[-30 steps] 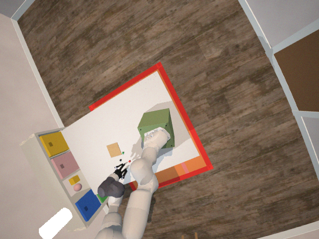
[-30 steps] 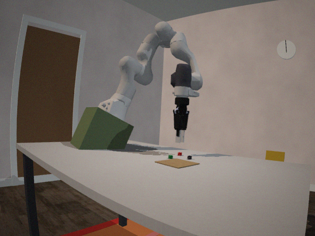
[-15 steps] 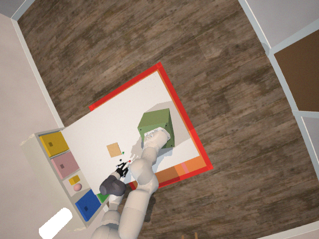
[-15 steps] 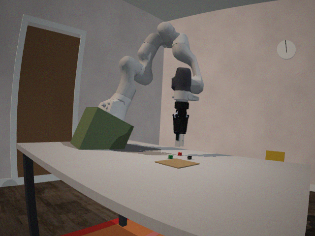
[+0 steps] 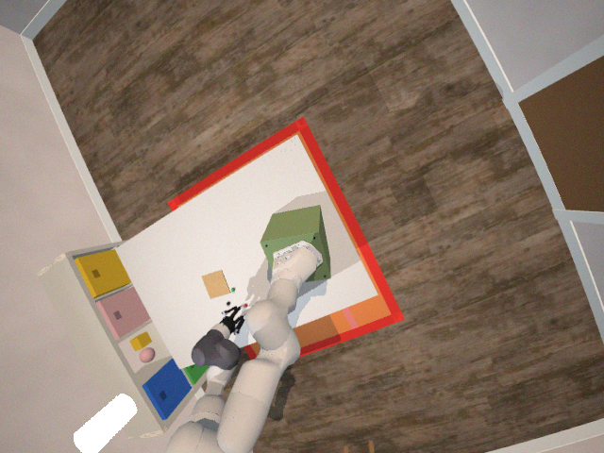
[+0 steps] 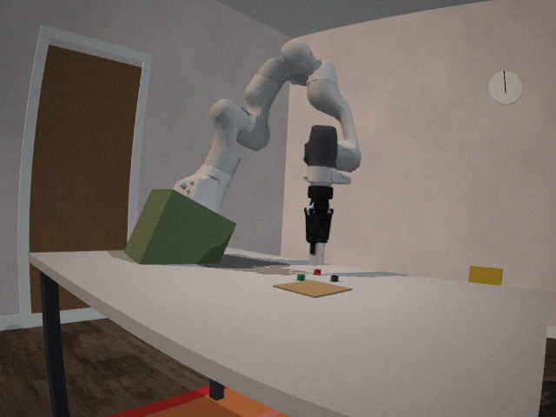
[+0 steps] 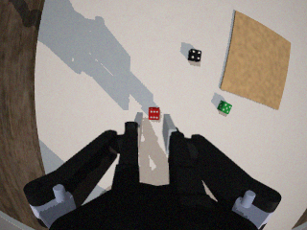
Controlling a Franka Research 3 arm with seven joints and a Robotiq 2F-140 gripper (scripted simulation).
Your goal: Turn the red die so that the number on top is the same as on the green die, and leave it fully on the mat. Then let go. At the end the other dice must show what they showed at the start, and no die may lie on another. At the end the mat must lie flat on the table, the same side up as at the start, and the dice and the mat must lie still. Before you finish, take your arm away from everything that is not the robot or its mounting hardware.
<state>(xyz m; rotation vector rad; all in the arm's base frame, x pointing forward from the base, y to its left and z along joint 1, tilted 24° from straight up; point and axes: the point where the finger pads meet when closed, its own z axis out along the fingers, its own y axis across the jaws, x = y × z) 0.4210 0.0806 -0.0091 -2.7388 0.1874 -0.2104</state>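
Now: hand 1 cm short of the red die and 5 cm above it. Round my hand: green die: 1 cm ahead, 11 cm to the right, 5 cm below; tan mat: 9 cm ahead, 19 cm to the right, 6 cm below; black die: 9 cm ahead, 6 cm to the right, 5 cm below.
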